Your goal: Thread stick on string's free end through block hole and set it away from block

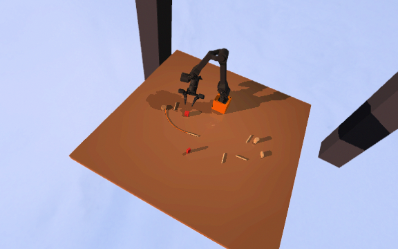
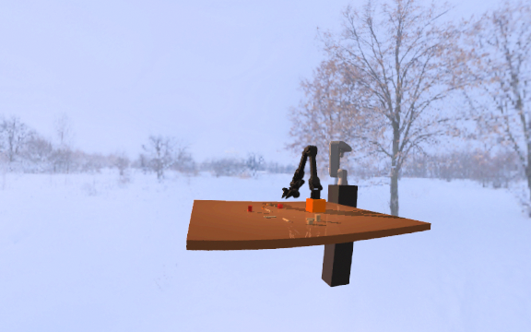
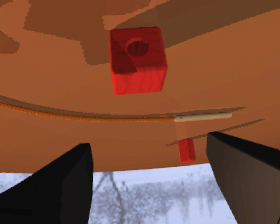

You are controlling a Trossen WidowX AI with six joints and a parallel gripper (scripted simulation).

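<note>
Now: the red block 60 mm below my gripper tip, 30 mm ahead of it and 10 mm to the left of it. The rest, counted from my gripper tip: thin wooden stick (150 mm ahead, 120 mm to the left, 70 mm below); red object (280 mm ahead, 180 mm to the left, 50 mm below); round wooden button (170 mm to the right, 70 mm below, 70 mm ahead).
</note>
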